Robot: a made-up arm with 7 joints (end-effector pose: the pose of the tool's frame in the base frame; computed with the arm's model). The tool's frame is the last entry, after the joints.
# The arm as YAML. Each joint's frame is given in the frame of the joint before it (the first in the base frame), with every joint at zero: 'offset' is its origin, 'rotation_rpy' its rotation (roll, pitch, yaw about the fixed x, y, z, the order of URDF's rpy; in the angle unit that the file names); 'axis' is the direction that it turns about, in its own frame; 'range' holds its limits. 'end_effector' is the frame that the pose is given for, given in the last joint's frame.
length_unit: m
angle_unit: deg
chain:
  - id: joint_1
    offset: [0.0, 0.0, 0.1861]
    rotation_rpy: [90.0, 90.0, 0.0]
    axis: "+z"
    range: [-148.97, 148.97]
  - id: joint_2
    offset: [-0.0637, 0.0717, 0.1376]
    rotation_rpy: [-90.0, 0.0, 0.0]
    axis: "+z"
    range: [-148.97, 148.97]
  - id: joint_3
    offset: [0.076, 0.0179, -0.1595]
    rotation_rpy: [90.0, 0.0, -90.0]
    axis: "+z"
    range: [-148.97, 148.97]
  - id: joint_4
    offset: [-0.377, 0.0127, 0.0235]
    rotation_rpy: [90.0, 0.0, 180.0]
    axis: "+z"
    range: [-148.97, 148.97]
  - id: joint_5
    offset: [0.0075, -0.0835, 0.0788]
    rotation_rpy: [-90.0, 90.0, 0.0]
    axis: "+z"
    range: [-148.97, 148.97]
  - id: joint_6
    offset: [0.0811, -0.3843, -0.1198]
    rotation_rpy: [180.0, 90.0, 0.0]
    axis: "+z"
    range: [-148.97, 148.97]
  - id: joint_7
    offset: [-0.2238, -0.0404, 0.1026]
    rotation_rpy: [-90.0, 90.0, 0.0]
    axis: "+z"
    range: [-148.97, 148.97]
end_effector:
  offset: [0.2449, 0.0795, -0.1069]
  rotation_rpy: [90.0, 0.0, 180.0]
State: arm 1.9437 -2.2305 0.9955 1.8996 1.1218 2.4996 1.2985
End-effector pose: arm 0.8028 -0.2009 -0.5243 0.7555 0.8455 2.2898
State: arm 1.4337 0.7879 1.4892 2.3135 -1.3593 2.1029 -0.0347
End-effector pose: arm -0.6916 -0.2562 -0.3371 1.6484 1.4953 -0.3506
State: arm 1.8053 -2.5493 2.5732 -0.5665 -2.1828 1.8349 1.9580
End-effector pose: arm -0.3184 -0.3475 0.0212 -0.0072 0.6878 -0.3039
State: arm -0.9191 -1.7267 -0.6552 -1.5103 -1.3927 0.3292 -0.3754
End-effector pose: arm 0.1532 -0.4830 -0.0707 -1.9701 -2.0231 1.0727
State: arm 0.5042 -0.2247 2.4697 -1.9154 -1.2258 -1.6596 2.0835
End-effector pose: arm -0.7902 0.2094 -0.3784 0.3874 -0.5152 -0.6413
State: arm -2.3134 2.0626 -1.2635 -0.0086 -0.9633 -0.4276 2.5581
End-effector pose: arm -0.5288 -0.0149 0.0779 -0.7591 0.9691 0.5295
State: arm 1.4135 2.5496 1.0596 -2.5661 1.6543 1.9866 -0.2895
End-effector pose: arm 0.1839 -0.4541 -0.3009 0.8258 -0.8699 1.4705
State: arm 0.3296 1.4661 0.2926 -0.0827 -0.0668 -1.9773 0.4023
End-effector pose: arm -0.8036 0.3221 1.1351 -0.5332 -0.1535 -0.2570
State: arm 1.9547 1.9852 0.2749 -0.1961 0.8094 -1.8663 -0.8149
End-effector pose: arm -0.2691 -0.1514 -0.6301 -0.1220 2.4466 0.4024
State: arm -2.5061 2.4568 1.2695 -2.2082 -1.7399 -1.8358 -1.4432
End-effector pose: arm 0.4712 -0.5807 -0.0556 -1.9852 2.1307 0.5968
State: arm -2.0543 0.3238 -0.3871 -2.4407 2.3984 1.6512 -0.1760
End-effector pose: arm 0.3694 -0.0167 -0.2276 0.6496 -1.6974 0.4786
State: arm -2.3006 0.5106 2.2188 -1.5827 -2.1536 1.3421 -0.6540
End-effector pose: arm 0.3253 0.1797 0.3969 0.8169 -0.7086 -1.9338
